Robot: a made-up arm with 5 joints.
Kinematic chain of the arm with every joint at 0, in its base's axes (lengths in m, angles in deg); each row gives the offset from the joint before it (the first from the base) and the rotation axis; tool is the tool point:
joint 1: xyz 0 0 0.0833 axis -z
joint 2: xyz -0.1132 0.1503 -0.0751 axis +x
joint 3: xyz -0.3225 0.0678 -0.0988 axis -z
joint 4: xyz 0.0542 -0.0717 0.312 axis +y
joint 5: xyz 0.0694 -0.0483 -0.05 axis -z
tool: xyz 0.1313 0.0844 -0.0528
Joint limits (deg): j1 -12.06..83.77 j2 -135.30..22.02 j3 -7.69..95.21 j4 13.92..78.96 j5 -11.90..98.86
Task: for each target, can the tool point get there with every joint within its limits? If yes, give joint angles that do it. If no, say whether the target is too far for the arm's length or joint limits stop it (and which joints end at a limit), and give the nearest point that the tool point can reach.
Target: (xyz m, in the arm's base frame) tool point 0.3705 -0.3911 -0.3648
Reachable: no: joint limits stop it (at a limit: joint 1, joint 2, joint 3, joint 4) | nearest point 0.1727 0.1966 -0.0331 | short by 0.703 m
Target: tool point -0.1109 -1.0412 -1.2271
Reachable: no: too far | nearest point -0.3853 -0.1811 -0.0173 | short by 1.509 m
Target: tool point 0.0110 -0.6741 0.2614
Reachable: no: joint limits stop it (at a limit: joint 1, joint 4) | nearest point -0.3106 -0.1432 0.0785 | short by 0.647 m
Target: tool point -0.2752 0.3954 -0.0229
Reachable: yes | joints 35.46 -56.00 66.07 70.03 -2.23
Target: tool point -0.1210 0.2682 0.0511
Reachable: yes | joints 29.91 -74.64 9.81 23.53 13.40
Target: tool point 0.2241 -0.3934 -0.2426
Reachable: no: joint limits stop it (at a limit: joint 1, joint 2, joint 4) | nearest point -0.2279 -0.0851 0.0116 | short by 0.603 m
